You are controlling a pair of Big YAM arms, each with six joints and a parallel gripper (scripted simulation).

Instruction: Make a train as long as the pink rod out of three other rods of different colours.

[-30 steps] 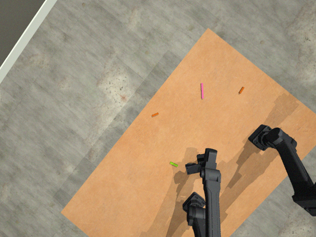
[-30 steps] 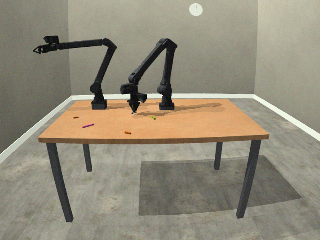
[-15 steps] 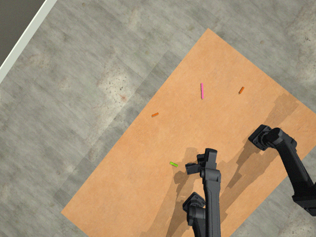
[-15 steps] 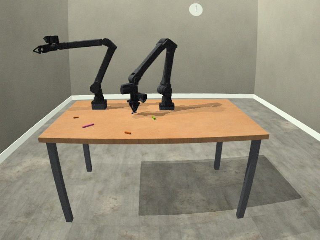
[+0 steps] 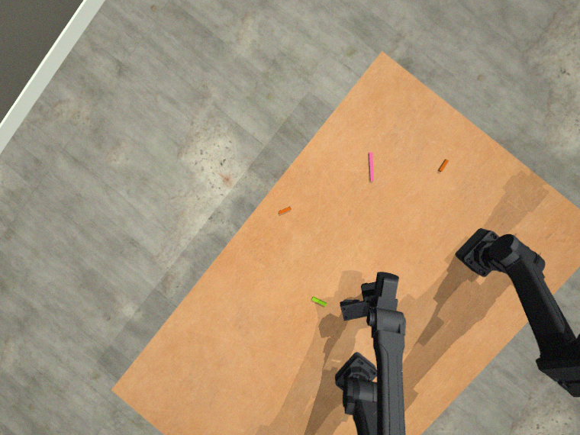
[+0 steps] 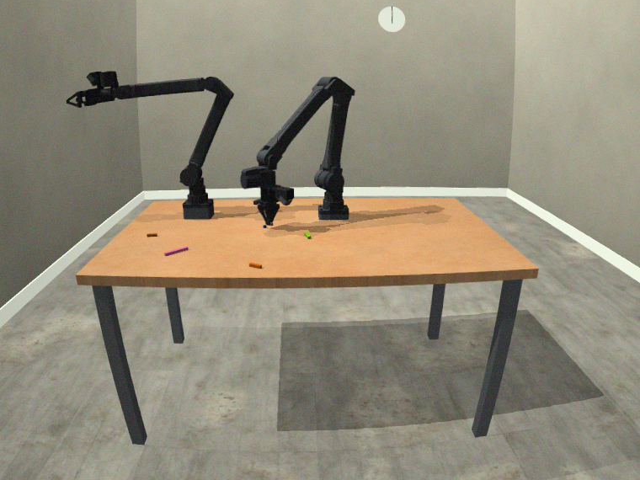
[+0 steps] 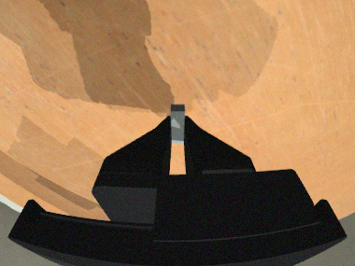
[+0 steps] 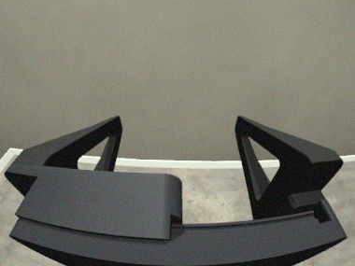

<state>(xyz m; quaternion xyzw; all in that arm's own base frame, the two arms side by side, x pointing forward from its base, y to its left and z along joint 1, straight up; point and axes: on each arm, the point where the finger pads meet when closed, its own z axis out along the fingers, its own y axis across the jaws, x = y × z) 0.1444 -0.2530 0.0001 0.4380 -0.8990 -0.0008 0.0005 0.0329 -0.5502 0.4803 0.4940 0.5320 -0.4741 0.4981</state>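
The grey rod is right at my left hand. The rest, counted from my left hand: pink rod 260 mm ahead, 290 mm to the right, 20 mm below; lime rod 90 mm ahead, 150 mm to the left, 20 mm below; blue rod 10 mm behind, 20 mm to the right, 20 mm below.
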